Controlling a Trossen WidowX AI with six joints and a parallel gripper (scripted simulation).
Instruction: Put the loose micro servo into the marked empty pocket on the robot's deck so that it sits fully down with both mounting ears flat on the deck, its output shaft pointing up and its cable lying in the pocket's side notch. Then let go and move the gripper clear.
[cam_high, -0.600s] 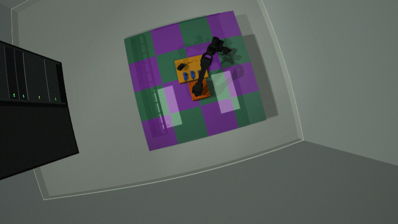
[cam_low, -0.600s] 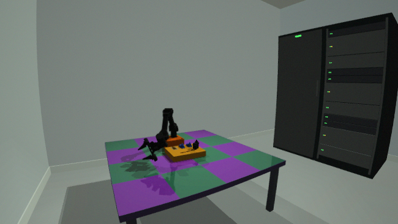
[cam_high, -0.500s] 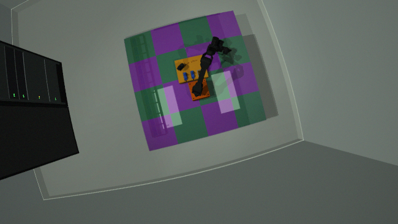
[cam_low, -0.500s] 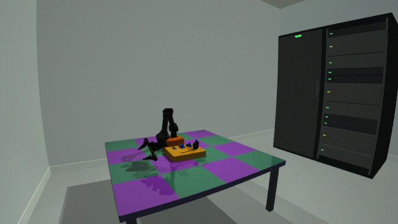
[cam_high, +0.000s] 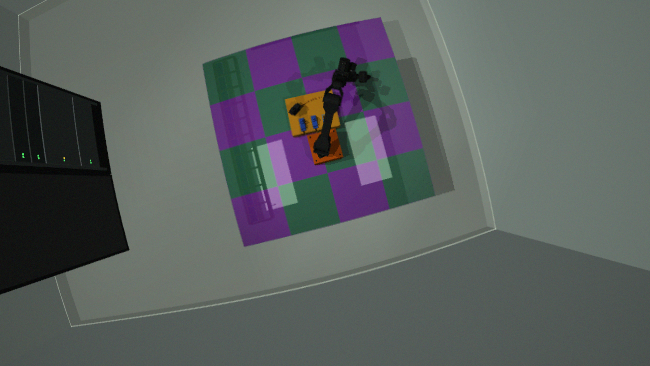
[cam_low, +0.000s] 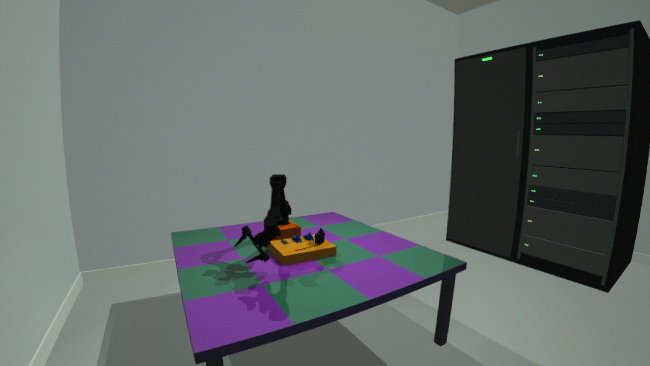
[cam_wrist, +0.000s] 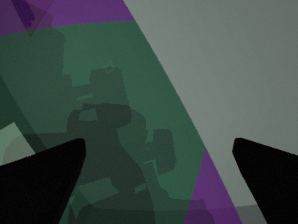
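The deck lies 1 cm behind my gripper tip, 38 cm to the left of it and 7 cm below it.
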